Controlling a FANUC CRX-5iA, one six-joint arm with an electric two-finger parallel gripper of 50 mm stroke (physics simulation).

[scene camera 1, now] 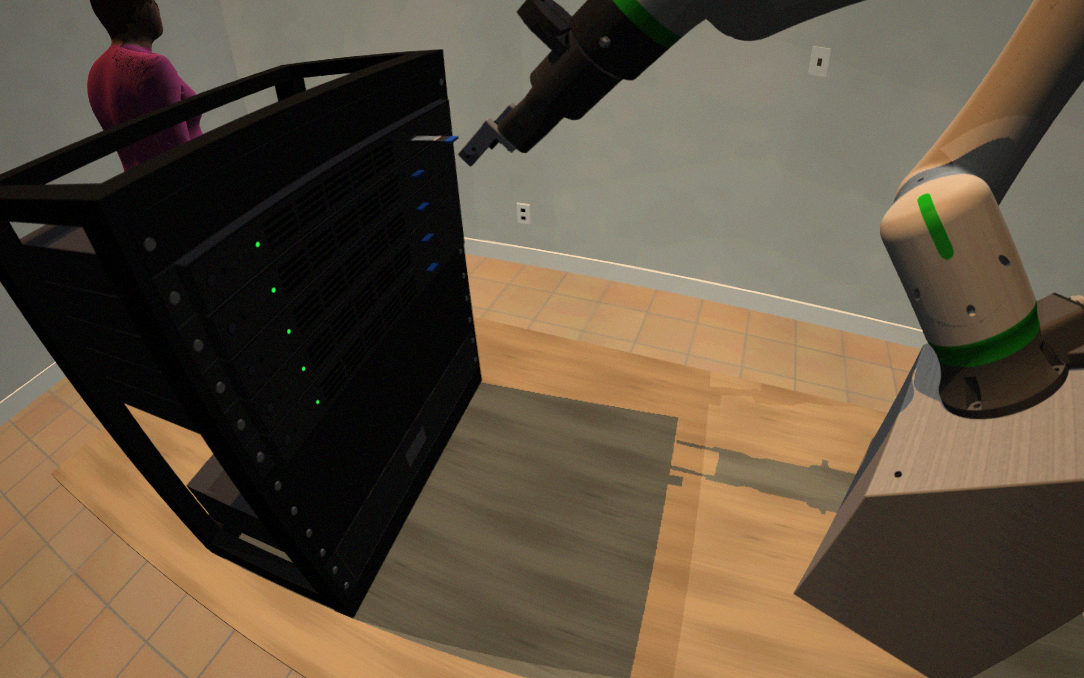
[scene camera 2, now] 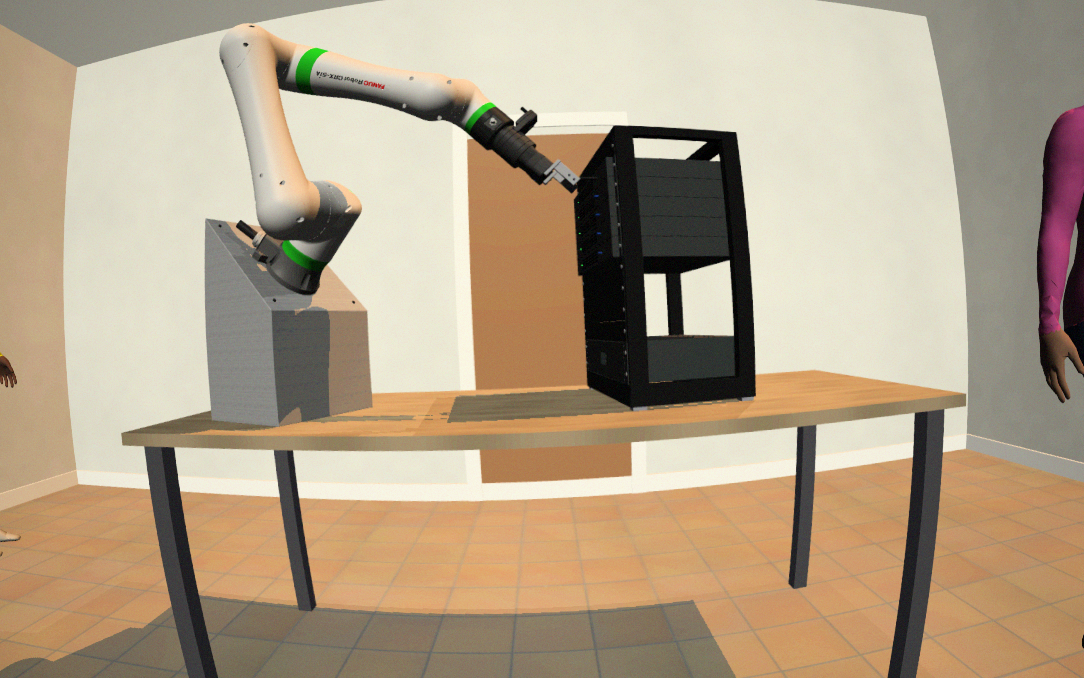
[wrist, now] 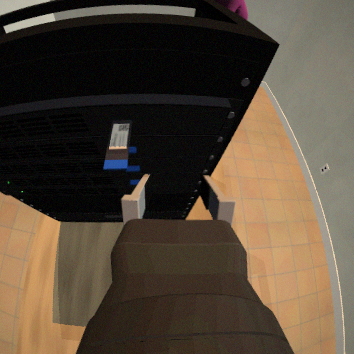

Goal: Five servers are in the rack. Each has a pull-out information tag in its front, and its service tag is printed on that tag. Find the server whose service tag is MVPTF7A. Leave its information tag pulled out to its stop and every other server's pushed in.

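Seen in the pictures: gripper, fingertip midpoint: [scene camera 1: 476, 151] [scene camera 2: 575, 186] [wrist: 175, 184]; arm's base, origin of the base link: [scene camera 1: 1001, 381] [scene camera 2: 291, 275].
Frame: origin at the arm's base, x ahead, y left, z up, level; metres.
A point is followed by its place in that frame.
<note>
The black rack [scene camera 1: 102, 195] {x 0.795, y 0.192, z 0.273 m} [scene camera 2: 631, 319] {x 0.721, y -0.299, z -0.146 m} [wrist: 150, 65] {x 0.728, y -0.187, z 0.238 m} holds five servers [scene camera 1: 335, 209] {x 0.742, y -0.001, z 0.167 m} [scene camera 2: 679, 207] {x 0.858, y -0.290, z 0.095 m}. The top server's information tag [scene camera 1: 431, 139] {x 0.688, y -0.147, z 0.187 m} [wrist: 119, 137] {x 0.693, y -0.152, z 0.188 m} is out, with a white printed label and a blue end; the print is too small to read. The second tag [scene camera 1: 418, 173] {x 0.712, y -0.152, z 0.144 m}, third tag [scene camera 1: 422, 206] {x 0.714, y -0.153, z 0.099 m}, fourth tag [scene camera 1: 427, 237] {x 0.714, y -0.154, z 0.055 m} and fifth tag [scene camera 1: 431, 267] {x 0.714, y -0.152, z 0.010 m} show blue ends close to the front. My gripper [scene camera 1: 468, 158] {x 0.651, y -0.200, z 0.154 m} [scene camera 2: 573, 185] {x 0.651, y -0.200, z 0.154 m} [wrist: 175, 184] {x 0.651, y -0.200, z 0.154 m} is open and empty, close in front of the rack, right of the tags in the wrist view. No contact with the top tag shows.
The rack stands on the wooden table [scene camera 1: 591, 359] {x 0.510, y -0.388, z -0.334 m} [scene camera 2: 839, 391] {x 1.226, y -0.391, z -0.334 m}, facing the arm's grey pedestal [scene camera 1: 959, 559] {x 0.085, y 0.170, z -0.103 m} [scene camera 2: 239, 343] {x -0.111, y -0.116, z -0.155 m}. A person in a pink top [scene camera 1: 147, 103] [scene camera 2: 1059, 223] stands behind the rack. A wall [scene camera 1: 679, 159] lies beyond the table.
</note>
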